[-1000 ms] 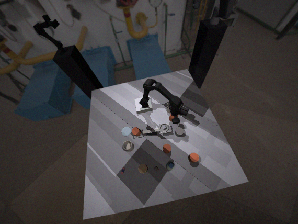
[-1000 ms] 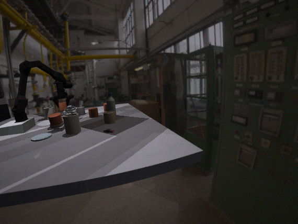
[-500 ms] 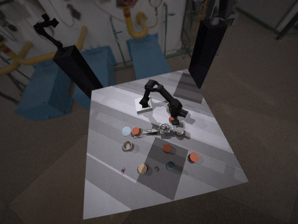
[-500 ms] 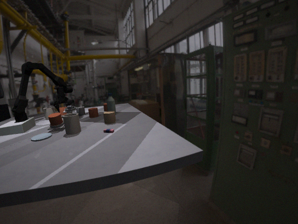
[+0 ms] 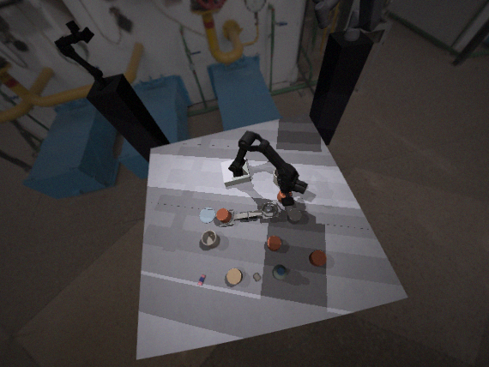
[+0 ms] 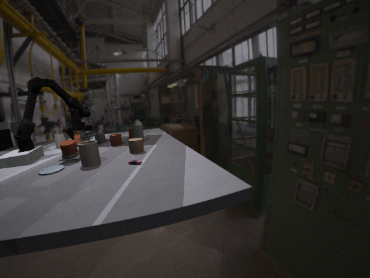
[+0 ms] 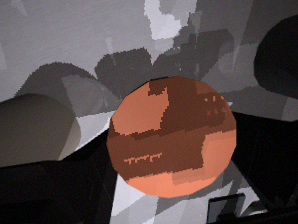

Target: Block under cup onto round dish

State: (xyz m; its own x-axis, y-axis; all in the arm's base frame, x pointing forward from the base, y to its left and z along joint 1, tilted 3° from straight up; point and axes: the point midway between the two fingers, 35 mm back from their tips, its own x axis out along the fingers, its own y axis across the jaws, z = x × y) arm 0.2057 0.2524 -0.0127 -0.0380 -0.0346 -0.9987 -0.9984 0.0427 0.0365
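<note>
The orange cup is 20 mm to the left of my gripper tip and 10 mm above it. Round my gripper tip: grey block 90 mm ahead, 110 mm to the right, 60 mm above; then small balance 80 mm ahead, 230 mm to the right, 10 mm above; then grey cup 120 mm ahead, 20 mm to the left, 10 mm above.
</note>
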